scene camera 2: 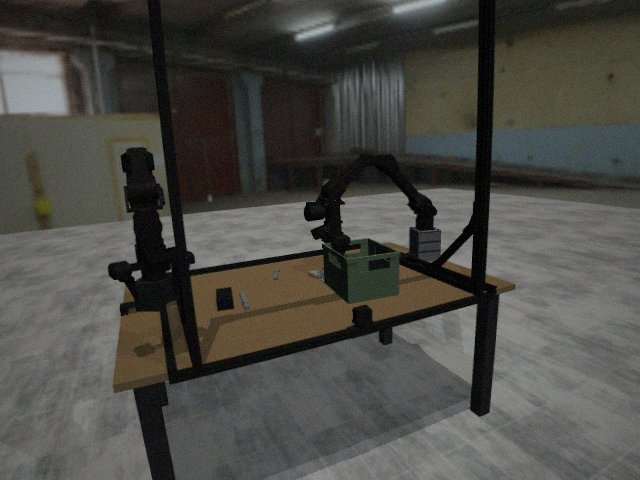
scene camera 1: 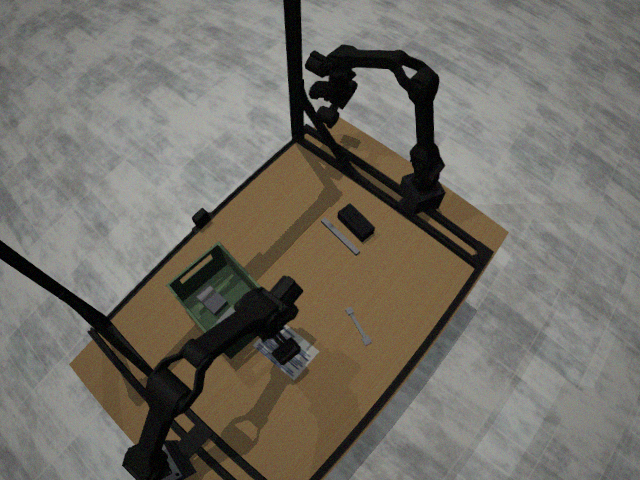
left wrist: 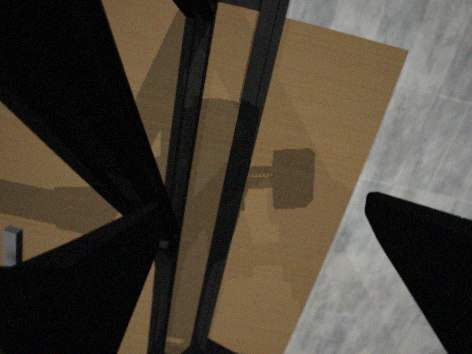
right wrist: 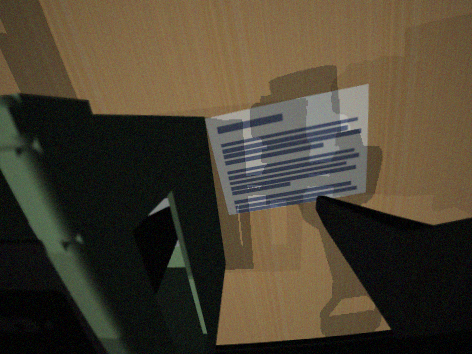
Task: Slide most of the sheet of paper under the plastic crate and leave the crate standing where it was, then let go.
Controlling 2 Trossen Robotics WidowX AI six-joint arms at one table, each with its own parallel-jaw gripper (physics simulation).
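Note:
The green plastic crate [scene camera 1: 239, 268] [scene camera 2: 366, 286] stands on the table [scene camera 1: 390, 286] near its left edge. The dark side wall of the crate [right wrist: 147, 158] with its handle hole fills the left of the right wrist view. The printed sheet of paper [scene camera 1: 303, 364] [scene camera 2: 316, 273] [right wrist: 291, 151] lies flat beside the crate, its near edge at the crate's wall. I cannot tell whether any of it is under the crate. My right gripper [scene camera 1: 285, 350] [scene camera 2: 337, 243] is open and empty, low over the paper next to the crate. My left gripper [scene camera 1: 328, 107] is open and empty, raised by the far corner post.
A black box [scene camera 1: 355, 221] [scene camera 2: 224, 298] and a grey bar [scene camera 1: 339, 236] [scene camera 2: 244, 300] lie mid-table, and a small grey tool [scene camera 1: 358, 325] lies nearer the right edge. A grey flat thing [scene camera 1: 210, 300] lies inside the crate. Black frame posts [scene camera 1: 293, 71] stand at the corners.

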